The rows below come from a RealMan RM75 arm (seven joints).
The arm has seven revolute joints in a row. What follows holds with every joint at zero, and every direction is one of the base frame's.
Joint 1 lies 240.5 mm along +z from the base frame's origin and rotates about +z.
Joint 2 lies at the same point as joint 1 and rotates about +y.
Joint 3 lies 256 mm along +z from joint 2 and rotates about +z.
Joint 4 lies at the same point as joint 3 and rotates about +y.
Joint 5 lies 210 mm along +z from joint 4 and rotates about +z.
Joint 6 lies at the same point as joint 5 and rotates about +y.
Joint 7 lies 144 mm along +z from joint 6 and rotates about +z.
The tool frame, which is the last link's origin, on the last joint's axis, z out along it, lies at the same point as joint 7; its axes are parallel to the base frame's.
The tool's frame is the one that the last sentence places.
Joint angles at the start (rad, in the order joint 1, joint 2, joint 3, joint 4, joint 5, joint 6, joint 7): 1.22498 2.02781 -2.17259 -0.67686 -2.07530 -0.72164 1.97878
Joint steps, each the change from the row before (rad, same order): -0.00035 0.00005 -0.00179 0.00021 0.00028 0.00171 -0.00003; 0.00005 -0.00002 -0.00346 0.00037 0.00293 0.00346 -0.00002; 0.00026 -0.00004 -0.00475 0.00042 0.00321 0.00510 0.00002; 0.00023 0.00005 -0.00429 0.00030 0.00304 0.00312 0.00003; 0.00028 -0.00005 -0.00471 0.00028 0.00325 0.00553 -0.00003; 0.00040 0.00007 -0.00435 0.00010 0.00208 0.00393 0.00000; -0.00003 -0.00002 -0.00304 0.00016 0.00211 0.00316 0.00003; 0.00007 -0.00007 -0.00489 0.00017 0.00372 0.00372 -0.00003; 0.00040 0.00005 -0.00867 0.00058 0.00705 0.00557 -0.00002; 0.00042 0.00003 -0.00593 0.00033 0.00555 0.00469 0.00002; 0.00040 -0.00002 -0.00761 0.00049 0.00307 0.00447 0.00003; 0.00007 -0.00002 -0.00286 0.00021 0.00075 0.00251 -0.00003
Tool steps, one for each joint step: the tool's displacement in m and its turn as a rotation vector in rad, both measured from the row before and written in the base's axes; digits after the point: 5 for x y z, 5 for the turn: 0.00024 -0.00004 -0.00016 0.00035 -0.00024 0.00092; 0.00003 -0.00014 -0.00036 0.00015 0.00127 0.00098; -0.00006 -0.00010 -0.00046 0.00064 0.00148 0.00225; 0.00007 -0.00028 -0.00046 -0.00039 0.00048 0.00129; -0.00016 -0.00008 -0.00046 0.00082 0.00190 0.00255; -0.00008 -0.00017 -0.00044 0.00021 0.00044 0.00266; 0.00002 -0.00011 -0.00030 0.00029 0.00098 0.00120; 0.00011 -0.00031 -0.00049 -0.00039 0.00086 0.00133; 0.00024 -0.00067 -0.00094 -0.00142 0.00102 0.00160; -0.00004 -0.00043 -0.00067 -0.00070 0.00184 0.00114; 0.00041 -0.00040 -0.00066 -0.00048 -0.00150 0.00332; 0.00012 -0.00005 -0.00022 0.00040 -0.00028 0.00184
